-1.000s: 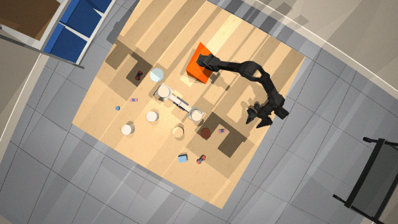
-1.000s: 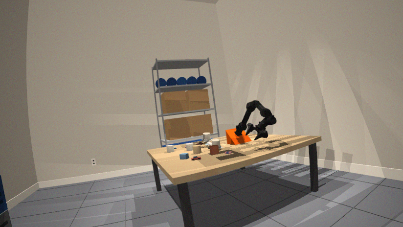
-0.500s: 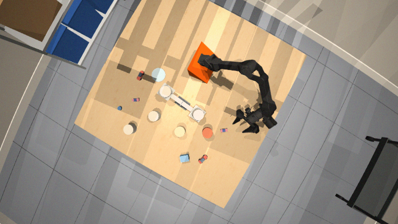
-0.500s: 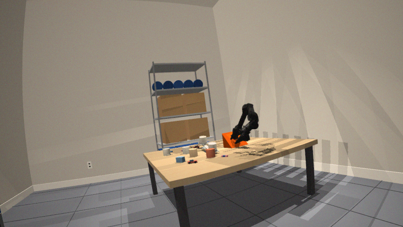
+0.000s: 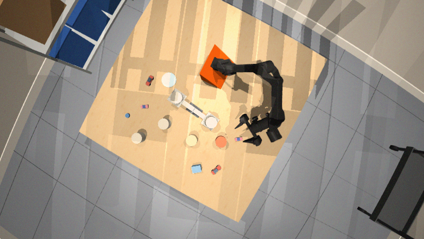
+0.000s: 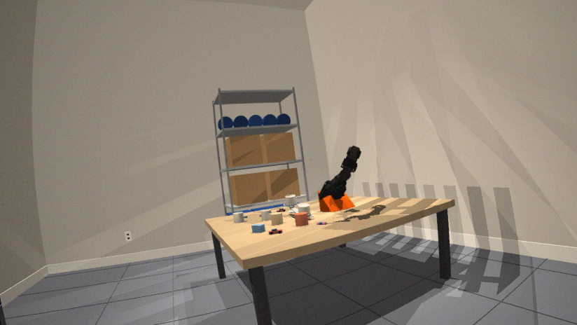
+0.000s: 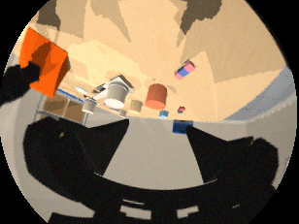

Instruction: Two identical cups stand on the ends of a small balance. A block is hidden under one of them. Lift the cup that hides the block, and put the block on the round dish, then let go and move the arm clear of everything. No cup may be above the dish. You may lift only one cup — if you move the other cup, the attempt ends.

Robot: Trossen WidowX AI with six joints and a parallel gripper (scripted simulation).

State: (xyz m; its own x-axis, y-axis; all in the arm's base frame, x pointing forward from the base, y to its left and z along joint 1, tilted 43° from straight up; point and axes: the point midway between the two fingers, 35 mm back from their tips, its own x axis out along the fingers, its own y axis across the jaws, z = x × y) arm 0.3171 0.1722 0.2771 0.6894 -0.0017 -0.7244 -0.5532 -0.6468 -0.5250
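My gripper tip is 18 cm to the left of the small grey block and 10 cm above it. Also, from my gripper tip: round pale blue dish: 14 cm behind, 56 cm to the right, 14 cm below; terracotta cup: 7 cm ahead, 6 cm to the right, 10 cm below; blue cube: 32 cm ahead, 14 cm to the right, 12 cm below.
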